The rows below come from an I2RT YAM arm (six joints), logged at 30 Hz.
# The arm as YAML. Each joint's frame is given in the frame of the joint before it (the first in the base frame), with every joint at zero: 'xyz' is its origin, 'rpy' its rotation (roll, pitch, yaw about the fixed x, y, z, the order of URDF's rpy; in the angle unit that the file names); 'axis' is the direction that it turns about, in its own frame. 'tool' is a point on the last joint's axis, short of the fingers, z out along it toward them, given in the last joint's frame.
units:
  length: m
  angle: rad
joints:
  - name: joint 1
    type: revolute
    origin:
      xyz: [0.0, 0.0, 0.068]
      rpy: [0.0, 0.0, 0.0]
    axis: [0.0, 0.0, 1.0]
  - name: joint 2
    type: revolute
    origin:
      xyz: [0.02, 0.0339, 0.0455]
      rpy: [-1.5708, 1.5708, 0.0]
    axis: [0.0, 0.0, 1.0]
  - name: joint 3
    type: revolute
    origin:
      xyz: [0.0, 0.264, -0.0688]
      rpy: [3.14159, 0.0, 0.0]
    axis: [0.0, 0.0, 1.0]
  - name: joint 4
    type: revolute
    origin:
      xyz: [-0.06, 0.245, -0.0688]
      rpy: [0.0, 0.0, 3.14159]
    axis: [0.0, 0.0, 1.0]
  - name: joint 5
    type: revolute
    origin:
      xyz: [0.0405, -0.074, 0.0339]
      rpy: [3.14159, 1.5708, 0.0]
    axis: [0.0, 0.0, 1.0]
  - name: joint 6
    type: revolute
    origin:
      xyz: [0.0, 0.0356, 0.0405]
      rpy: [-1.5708, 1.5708, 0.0]
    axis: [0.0, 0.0, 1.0]
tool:
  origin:
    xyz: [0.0, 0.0, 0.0]
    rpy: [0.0, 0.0, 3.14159]
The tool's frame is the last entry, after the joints.
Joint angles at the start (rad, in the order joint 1, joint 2, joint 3, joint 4, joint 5, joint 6):
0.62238, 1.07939, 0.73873, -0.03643, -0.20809, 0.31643
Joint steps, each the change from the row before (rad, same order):
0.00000, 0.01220, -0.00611, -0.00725, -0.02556, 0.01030
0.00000, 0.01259, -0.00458, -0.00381, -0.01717, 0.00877
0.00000, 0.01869, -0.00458, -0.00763, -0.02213, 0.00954
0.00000, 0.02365, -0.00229, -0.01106, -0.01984, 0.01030
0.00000, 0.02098, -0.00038, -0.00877, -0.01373, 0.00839
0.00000, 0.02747, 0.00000, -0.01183, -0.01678, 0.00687
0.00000, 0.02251, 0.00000, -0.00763, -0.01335, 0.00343
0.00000, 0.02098, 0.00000, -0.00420, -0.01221, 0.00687
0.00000, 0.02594, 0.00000, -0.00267, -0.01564, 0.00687
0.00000, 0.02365, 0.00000, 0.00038, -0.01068, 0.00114
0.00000, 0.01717, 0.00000, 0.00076, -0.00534, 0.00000
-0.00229, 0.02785, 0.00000, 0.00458, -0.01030, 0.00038
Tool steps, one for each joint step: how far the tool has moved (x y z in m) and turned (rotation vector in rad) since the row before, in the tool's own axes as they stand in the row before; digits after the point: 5 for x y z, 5 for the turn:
0.00462, -0.00127, 0.00320, -0.01637, 0.03174, 0.01590
0.00364, -0.00139, 0.00319, -0.00962, 0.02484, 0.01380
0.00477, -0.00206, 0.00453, -0.01090, 0.03552, 0.01754
0.00483, -0.00261, 0.00546, -0.00644, 0.04018, 0.02063
0.00347, -0.00229, 0.00473, -0.00272, 0.03178, 0.01728
0.00431, -0.00307, 0.00611, -0.00225, 0.04090, 0.01904
0.00319, -0.00253, 0.00501, -0.00206, 0.03142, 0.01320
0.00261, -0.00231, 0.00466, -0.00261, 0.02655, 0.01533
0.00292, -0.00282, 0.00574, -0.00445, 0.03072, 0.01686
0.00226, -0.00266, 0.00522, -0.00167, 0.02413, 0.00955
0.00153, -0.00203, 0.00378, 0.00084, 0.01614, 0.00605
0.00195, -0.00368, 0.00590, 0.00007, 0.02268, 0.01049

